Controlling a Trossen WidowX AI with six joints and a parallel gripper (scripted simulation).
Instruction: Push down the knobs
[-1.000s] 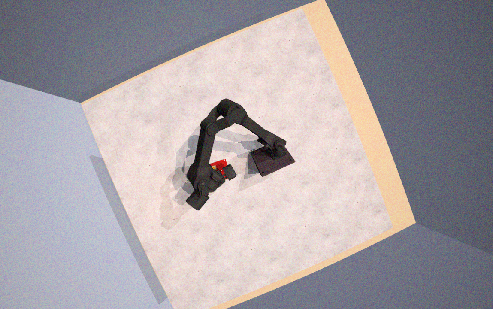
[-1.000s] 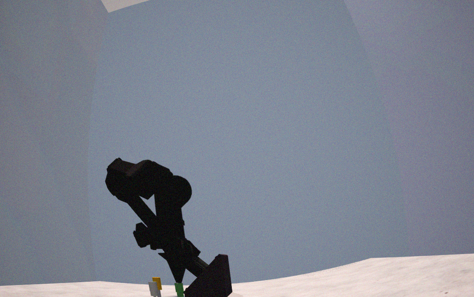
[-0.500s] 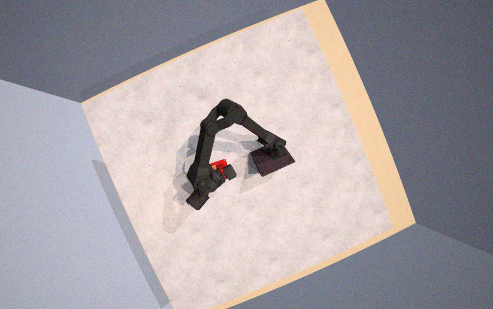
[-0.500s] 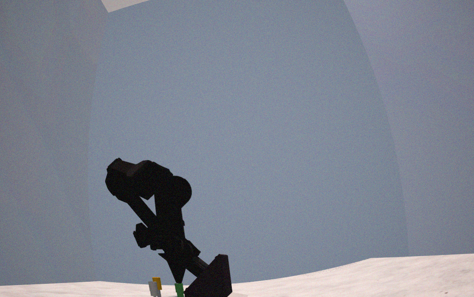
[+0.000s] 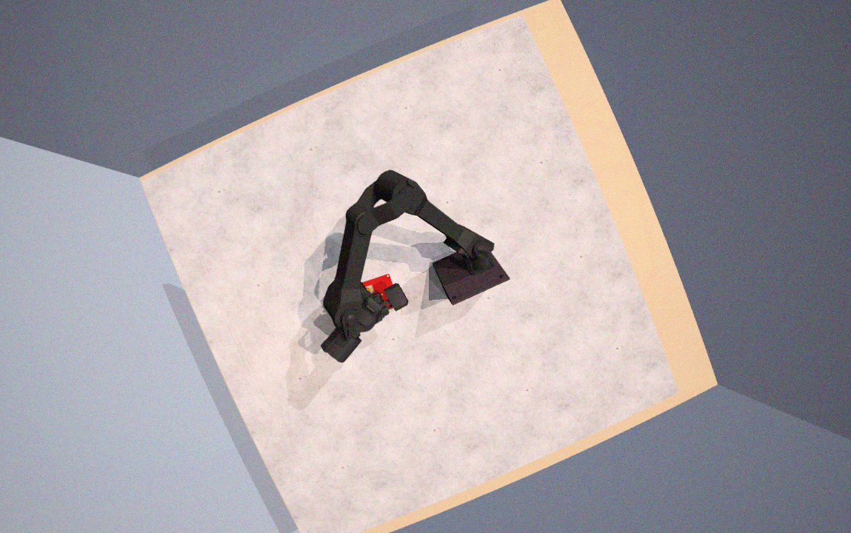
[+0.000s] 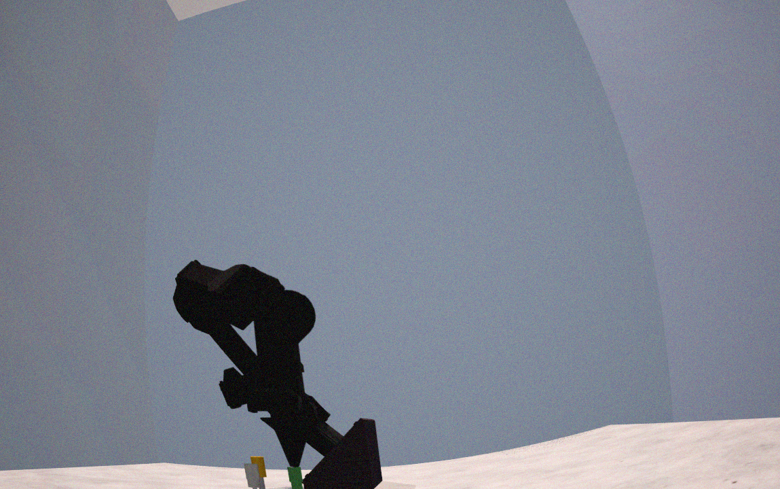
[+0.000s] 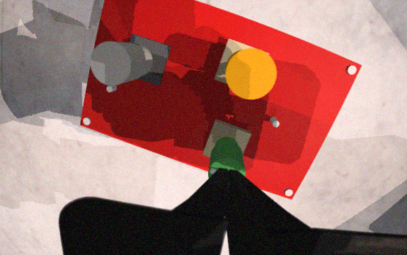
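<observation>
My gripper tip is 10 mm above the green knob. Also, from my gripper tip: grey knob: 60 mm ahead, 40 mm to the right, 10 mm below.
</observation>
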